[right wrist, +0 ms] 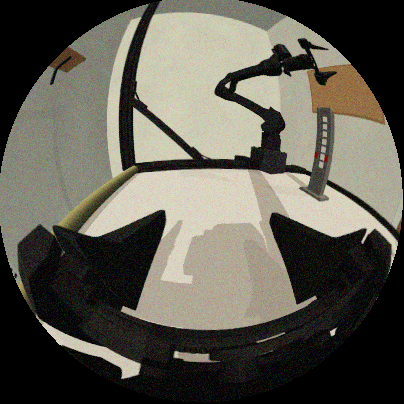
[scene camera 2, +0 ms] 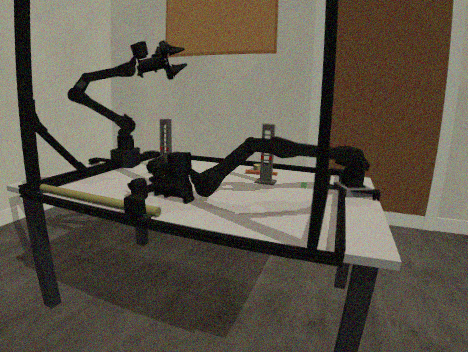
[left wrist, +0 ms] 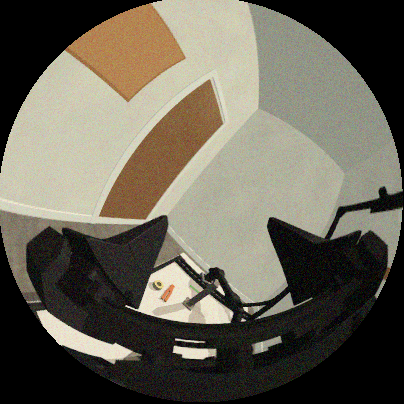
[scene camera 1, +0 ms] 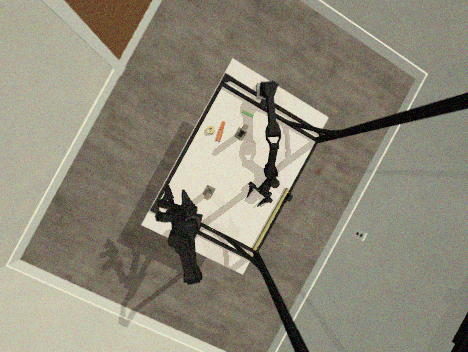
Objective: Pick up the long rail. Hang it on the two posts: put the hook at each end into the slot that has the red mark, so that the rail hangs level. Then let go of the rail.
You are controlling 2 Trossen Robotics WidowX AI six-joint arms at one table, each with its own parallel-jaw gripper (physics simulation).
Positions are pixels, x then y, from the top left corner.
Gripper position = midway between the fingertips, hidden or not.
The left gripper (scene camera 1: 175, 187) is open, with nothing in its grasp. A long olive rail (scene camera 2: 92, 198) rests on the table.
